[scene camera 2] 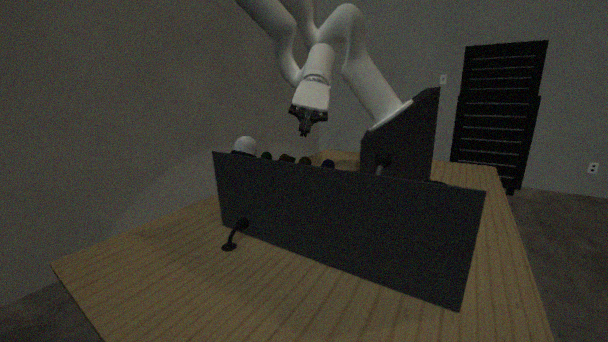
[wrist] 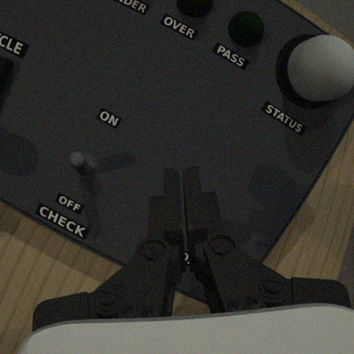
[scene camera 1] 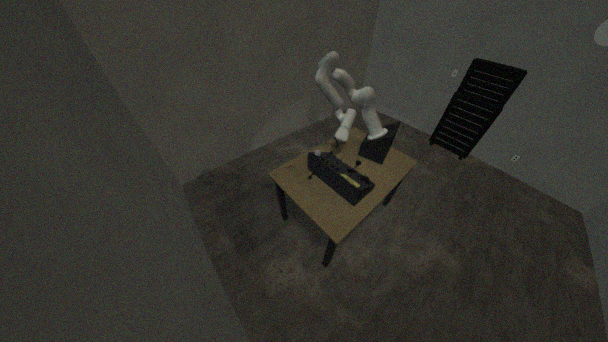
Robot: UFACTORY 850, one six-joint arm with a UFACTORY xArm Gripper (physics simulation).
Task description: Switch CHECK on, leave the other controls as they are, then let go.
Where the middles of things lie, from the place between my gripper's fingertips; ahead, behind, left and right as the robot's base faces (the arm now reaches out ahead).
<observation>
The dark control box (scene camera 2: 416,237) lies 90 mm ahead of my hand, 120 mm to the left of it and 100 mm below it.
</observation>
